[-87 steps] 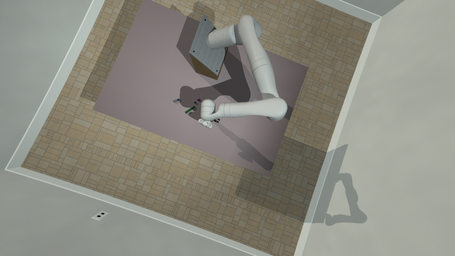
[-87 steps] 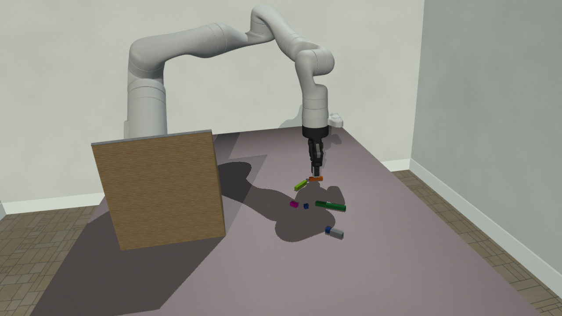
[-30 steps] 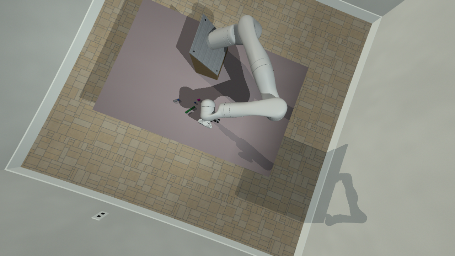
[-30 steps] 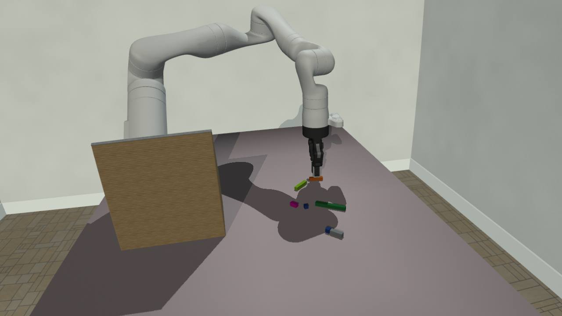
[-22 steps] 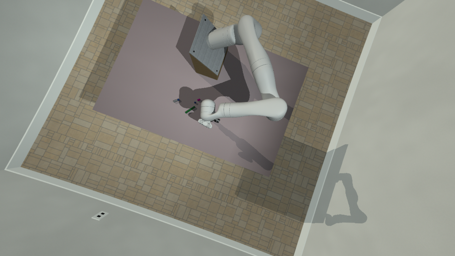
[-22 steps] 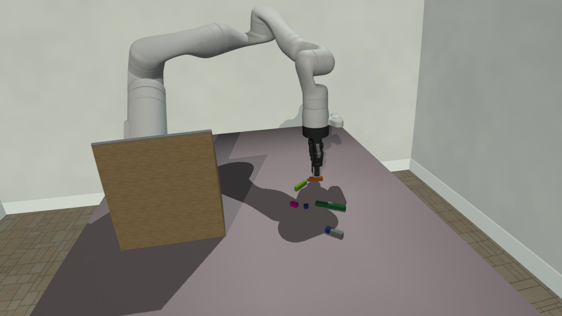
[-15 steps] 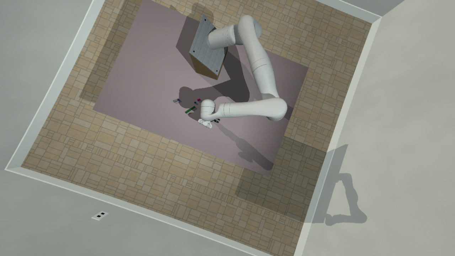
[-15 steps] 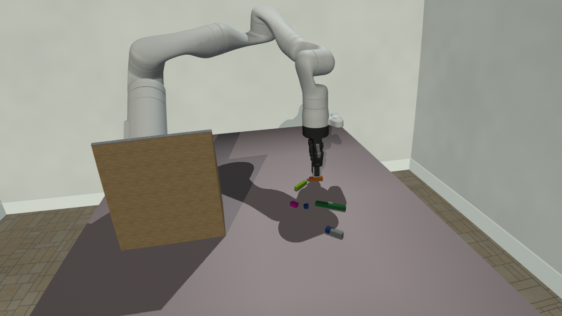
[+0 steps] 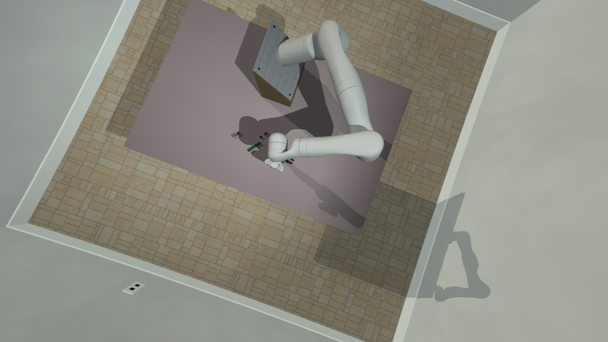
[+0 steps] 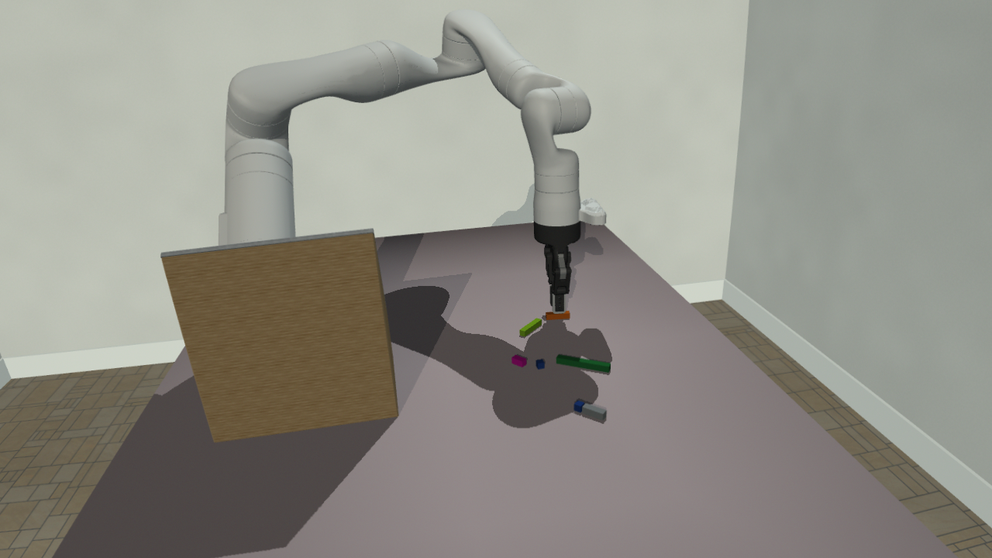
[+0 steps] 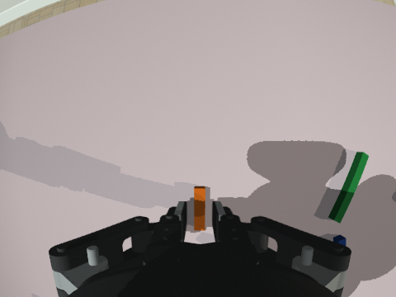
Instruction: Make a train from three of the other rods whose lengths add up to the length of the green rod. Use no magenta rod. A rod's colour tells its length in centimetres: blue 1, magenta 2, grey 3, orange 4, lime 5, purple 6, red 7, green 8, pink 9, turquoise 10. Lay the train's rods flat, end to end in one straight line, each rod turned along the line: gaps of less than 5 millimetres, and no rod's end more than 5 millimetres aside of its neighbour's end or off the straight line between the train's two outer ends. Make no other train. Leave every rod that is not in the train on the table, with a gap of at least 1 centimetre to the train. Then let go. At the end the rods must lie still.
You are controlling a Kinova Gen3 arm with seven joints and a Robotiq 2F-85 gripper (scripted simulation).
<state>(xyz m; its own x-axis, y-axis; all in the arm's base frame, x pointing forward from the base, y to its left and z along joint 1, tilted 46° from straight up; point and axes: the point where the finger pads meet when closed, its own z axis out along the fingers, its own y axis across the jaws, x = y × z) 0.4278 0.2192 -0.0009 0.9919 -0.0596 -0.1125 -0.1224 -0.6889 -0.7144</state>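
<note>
My hand is 30 mm above the orange rod. From my hand the other things lie so: magenta rod: 100 mm behind, 130 mm to the right, 30 mm below; green rod: 10 mm behind, 160 mm to the right, 30 mm below; lime rod: 50 mm behind, 30 mm to the right, 30 mm below.
</note>
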